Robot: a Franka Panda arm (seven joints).
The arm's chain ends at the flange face. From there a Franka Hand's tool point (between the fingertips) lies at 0.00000 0.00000 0.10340 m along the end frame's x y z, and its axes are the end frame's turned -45 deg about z.
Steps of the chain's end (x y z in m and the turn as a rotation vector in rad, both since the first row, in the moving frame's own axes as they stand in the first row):
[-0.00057 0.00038 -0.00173 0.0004 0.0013 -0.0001]
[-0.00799 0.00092 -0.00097 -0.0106 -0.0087 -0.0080]
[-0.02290 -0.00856 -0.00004 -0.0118 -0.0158 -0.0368]
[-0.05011 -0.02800 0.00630 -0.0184 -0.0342 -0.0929]
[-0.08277 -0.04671 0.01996 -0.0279 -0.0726 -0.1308]
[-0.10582 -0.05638 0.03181 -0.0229 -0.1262 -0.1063]
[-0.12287 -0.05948 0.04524 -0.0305 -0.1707 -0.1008]
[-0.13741 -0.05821 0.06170 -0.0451 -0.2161 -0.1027]
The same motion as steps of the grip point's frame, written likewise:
[-0.00055 -0.00007 -0.00173 -0.0006 0.0012 -0.0001]
[-0.00771 -0.00485 -0.00098 -0.0013 -0.0136 -0.0080]
[-0.01216 -0.02250 -0.00006 0.0028 -0.0195 -0.0368]
[-0.01953 -0.05621 0.00622 0.0112 -0.0372 -0.0929]
[-0.03303 -0.09433 0.01965 0.0316 -0.0711 -0.1308]
[-0.04621 -0.12163 0.03096 0.0730 -0.1054 -0.1063]
[-0.05995 -0.13838 0.04369 0.0991 -0.1423 -0.1008]
[-0.07555 -0.14973 0.05919 0.1209 -0.1847 -0.1027]

